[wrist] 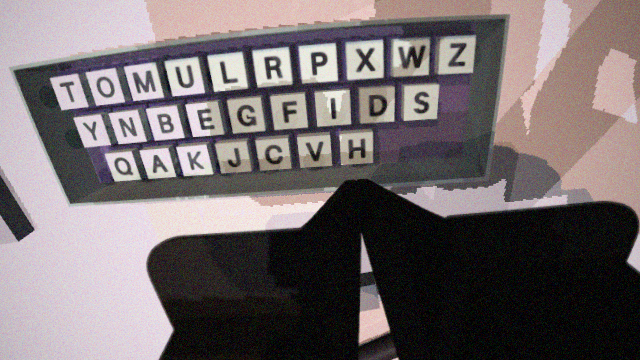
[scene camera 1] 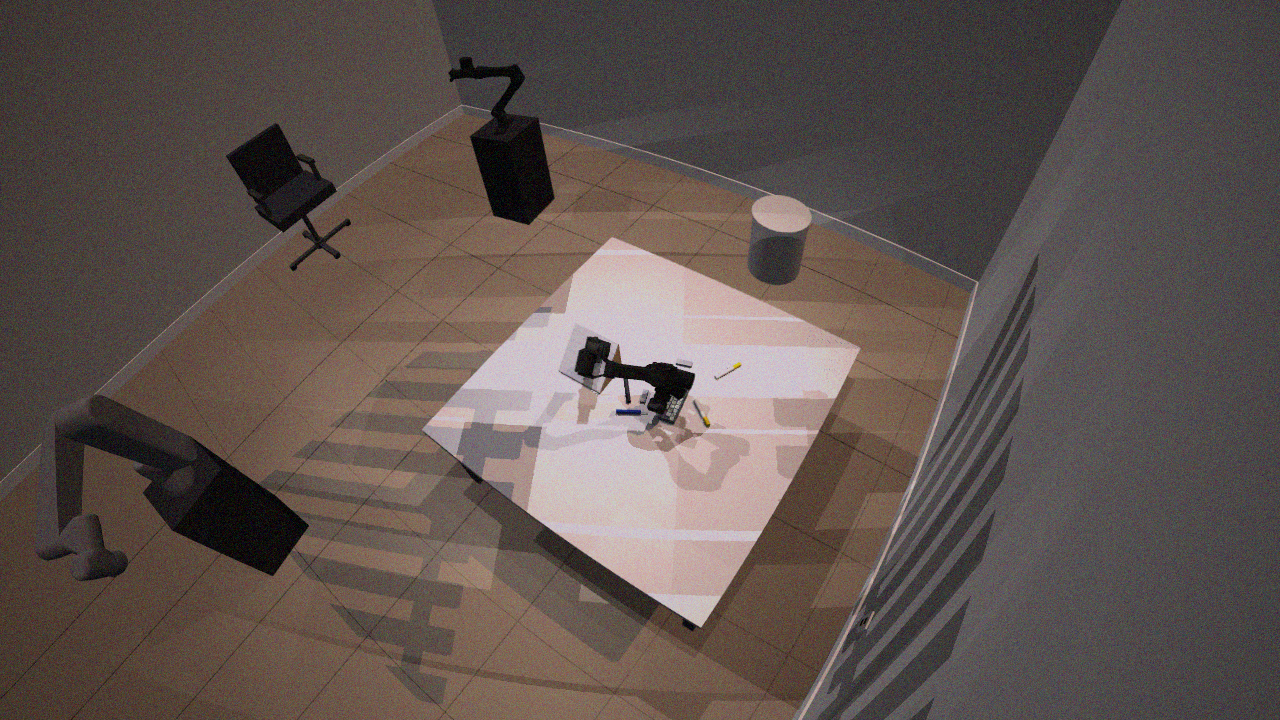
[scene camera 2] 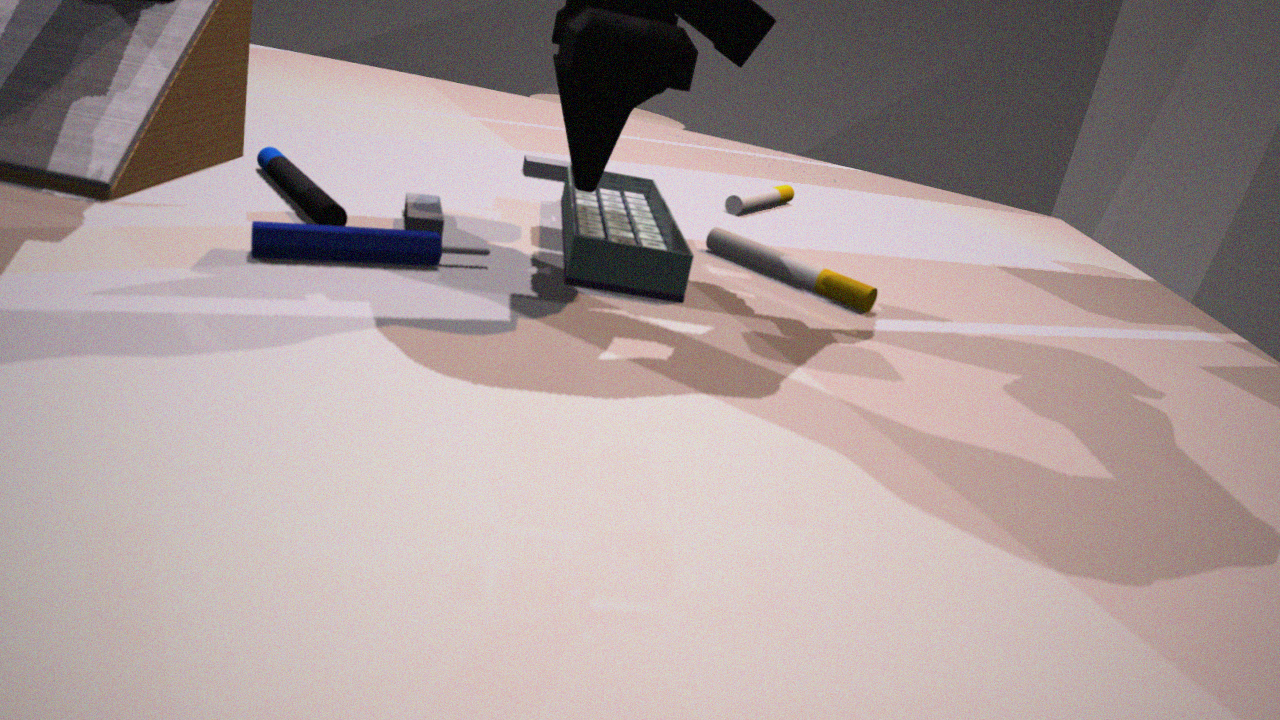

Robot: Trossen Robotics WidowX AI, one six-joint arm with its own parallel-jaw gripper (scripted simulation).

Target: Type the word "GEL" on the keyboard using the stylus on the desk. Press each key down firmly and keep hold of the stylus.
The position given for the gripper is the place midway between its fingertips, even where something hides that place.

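Note:
The gripper (scene camera 2: 584, 190); a blue stylus (scene camera 2: 272, 240). Gripper again (wrist: 356, 191). The wrist view does not show the blue stylus, hidden by the gripper.

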